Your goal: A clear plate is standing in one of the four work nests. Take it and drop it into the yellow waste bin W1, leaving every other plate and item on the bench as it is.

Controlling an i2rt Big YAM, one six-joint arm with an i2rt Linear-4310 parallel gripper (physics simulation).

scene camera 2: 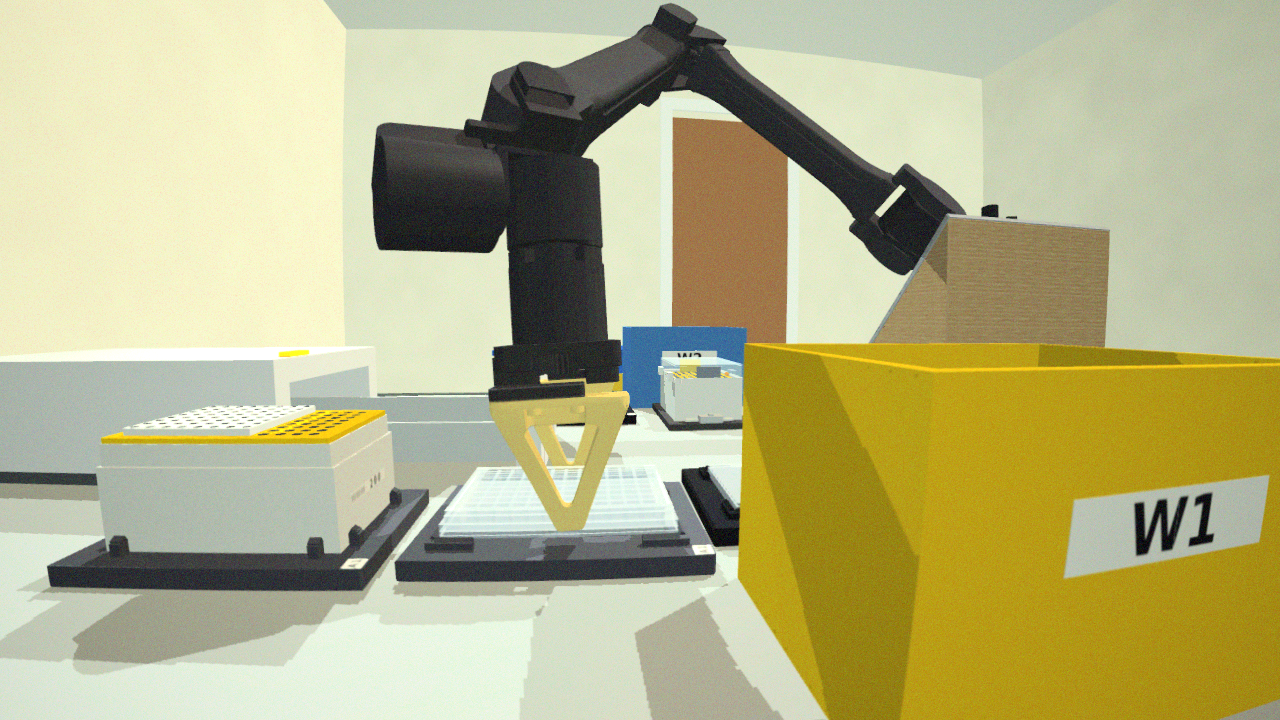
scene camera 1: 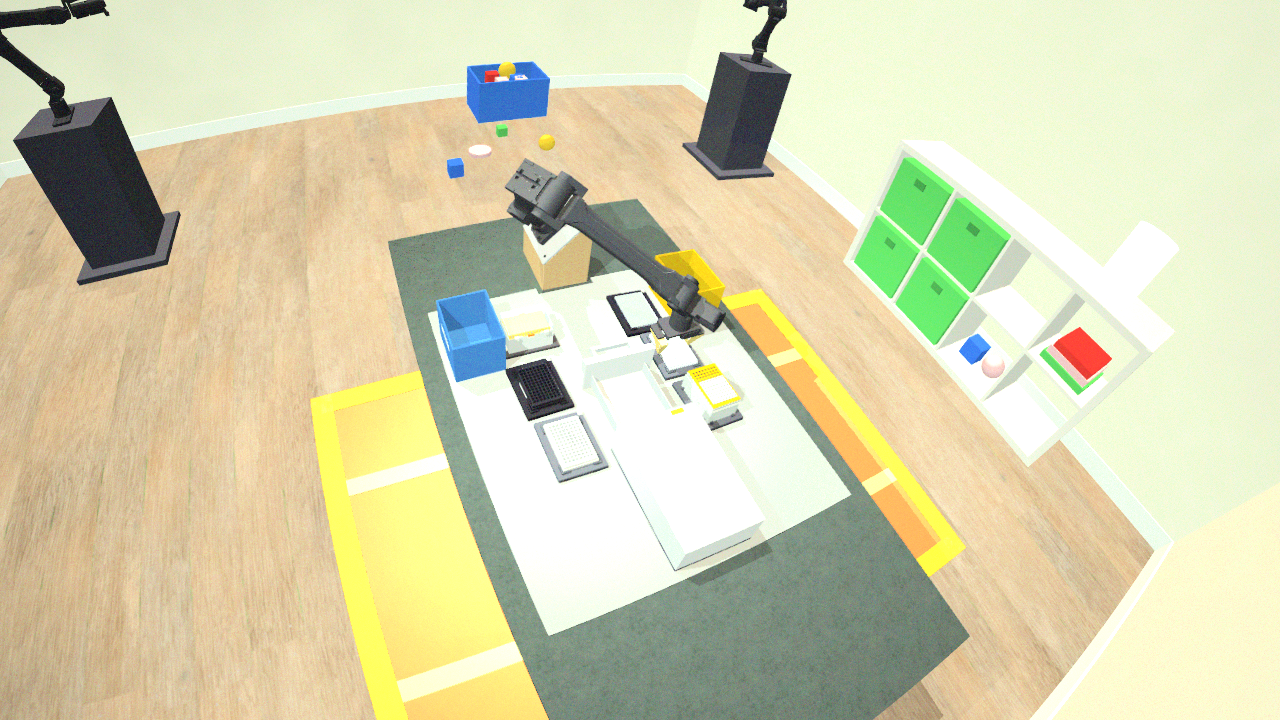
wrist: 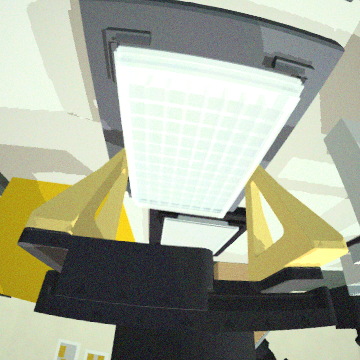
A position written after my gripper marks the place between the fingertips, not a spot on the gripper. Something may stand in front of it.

Note:
I see my gripper (scene camera 2: 571, 504), a yellow-topped tip box (scene camera 2: 223, 479) and a white plate (scene camera 1: 567, 437).
The yellow-topped tip box also shows in scene camera 1 (scene camera 1: 713, 396). My gripper shows as well in scene camera 1 (scene camera 1: 672, 348) and in the wrist view (wrist: 189, 159). The wrist view misses the yellow-topped tip box: it is out of frame. The wrist view misses the white plate: it is out of frame.

